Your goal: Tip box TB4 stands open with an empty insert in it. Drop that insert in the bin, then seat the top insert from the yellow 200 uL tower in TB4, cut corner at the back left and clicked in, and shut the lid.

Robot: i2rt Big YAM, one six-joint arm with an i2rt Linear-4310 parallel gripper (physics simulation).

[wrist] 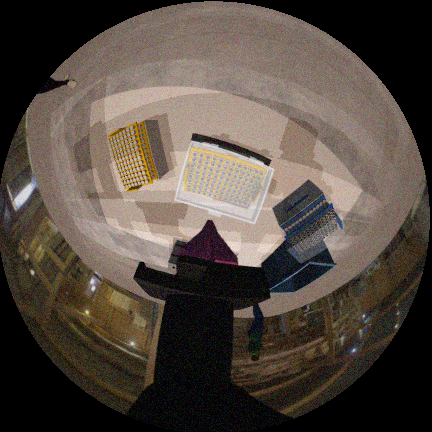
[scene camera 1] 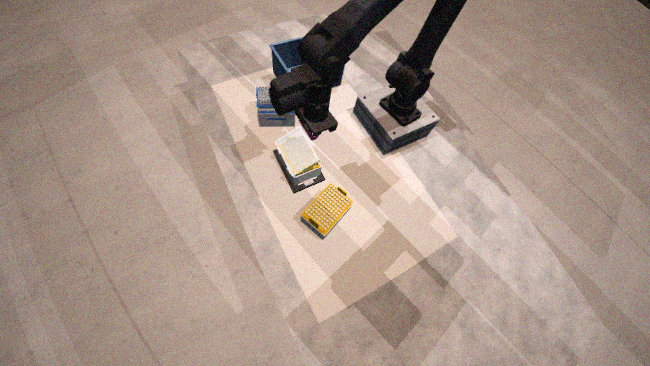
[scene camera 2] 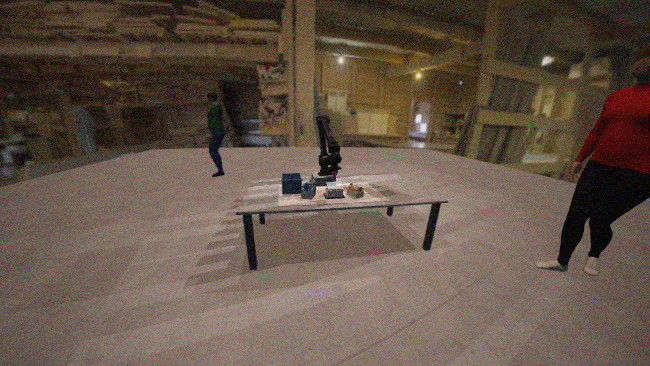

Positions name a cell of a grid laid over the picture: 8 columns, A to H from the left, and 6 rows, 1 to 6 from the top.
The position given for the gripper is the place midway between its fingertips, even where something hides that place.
The gripper (scene camera 1: D3) is shut, with nothing in its grasp. Further things: a clear lid (scene camera 1: D3), a blue bin (wrist: F4) and a yellow tip box (scene camera 1: E4).
The clear lid also shows in the wrist view (wrist: E3). The gripper also shows in the wrist view (wrist: D4).
